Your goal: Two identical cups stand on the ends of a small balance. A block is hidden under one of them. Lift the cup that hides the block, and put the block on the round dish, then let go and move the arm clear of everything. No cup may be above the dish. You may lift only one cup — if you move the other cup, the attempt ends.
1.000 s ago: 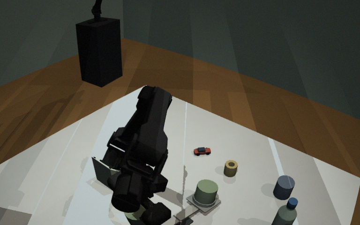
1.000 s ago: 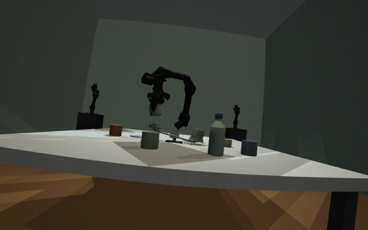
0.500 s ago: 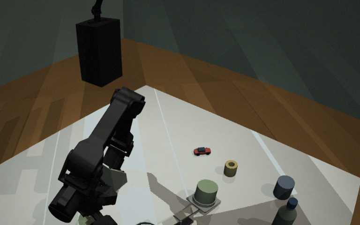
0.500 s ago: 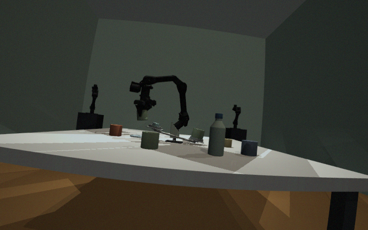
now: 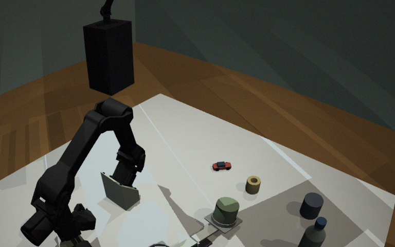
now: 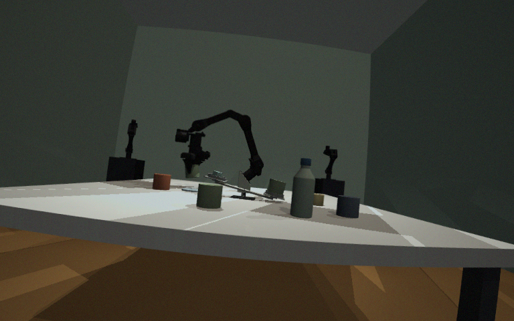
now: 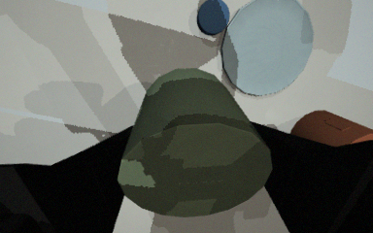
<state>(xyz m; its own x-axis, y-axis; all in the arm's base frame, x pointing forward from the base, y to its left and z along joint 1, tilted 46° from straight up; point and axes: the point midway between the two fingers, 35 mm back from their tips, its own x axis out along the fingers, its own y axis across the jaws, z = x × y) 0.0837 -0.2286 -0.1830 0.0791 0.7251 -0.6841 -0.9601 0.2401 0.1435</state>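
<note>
The teal block lies 19 cm ahead of my gripper tip, 13 cm to the left of it and 1 cm above it. From my gripper tip the other things lie so: bottle: 54 cm ahead, 39 cm to the left, 4 cm above; pale blue round dish: 10 cm ahead, 7 cm below, 2 cm to the left; red-brown cylinder: 16 cm ahead, 9 cm to the right, 4 cm below.
</note>
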